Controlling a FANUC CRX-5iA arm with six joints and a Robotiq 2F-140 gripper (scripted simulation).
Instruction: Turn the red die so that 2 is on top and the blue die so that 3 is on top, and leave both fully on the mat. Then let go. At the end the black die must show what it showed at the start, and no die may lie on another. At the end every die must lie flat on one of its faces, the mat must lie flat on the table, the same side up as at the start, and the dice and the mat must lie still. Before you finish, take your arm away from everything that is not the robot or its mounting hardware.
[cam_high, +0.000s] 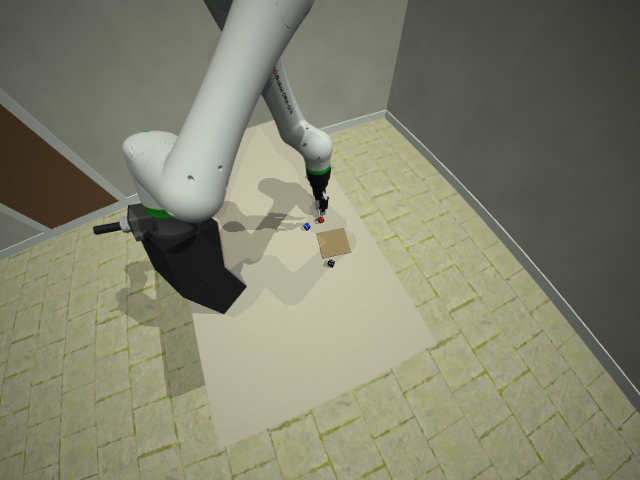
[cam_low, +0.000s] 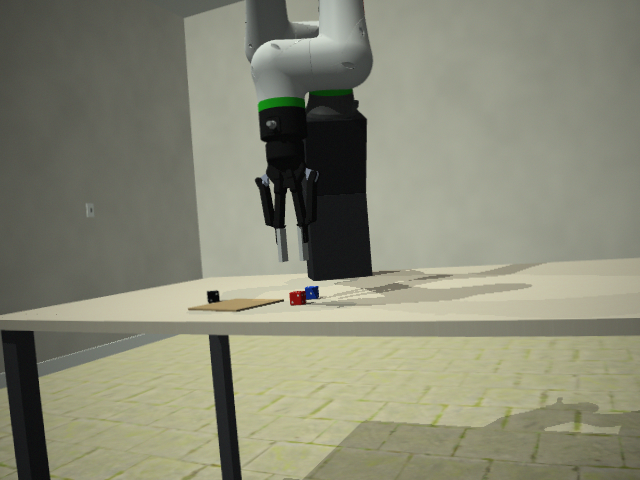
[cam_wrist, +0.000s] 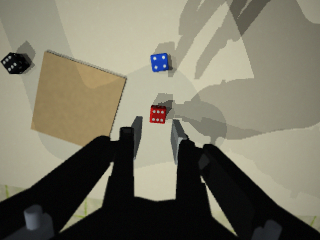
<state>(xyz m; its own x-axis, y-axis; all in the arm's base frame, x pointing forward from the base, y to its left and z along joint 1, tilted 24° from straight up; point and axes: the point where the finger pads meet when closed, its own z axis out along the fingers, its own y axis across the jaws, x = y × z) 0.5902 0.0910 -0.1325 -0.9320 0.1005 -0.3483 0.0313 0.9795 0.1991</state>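
Right now the red die is 10 cm below my hand. Round my hand: blue die (10 cm below, 8 cm behind); black die (23 cm to the right, 10 cm below, 7 cm behind); brown mat (14 cm to the right, 12 cm below, 1 cm behind).
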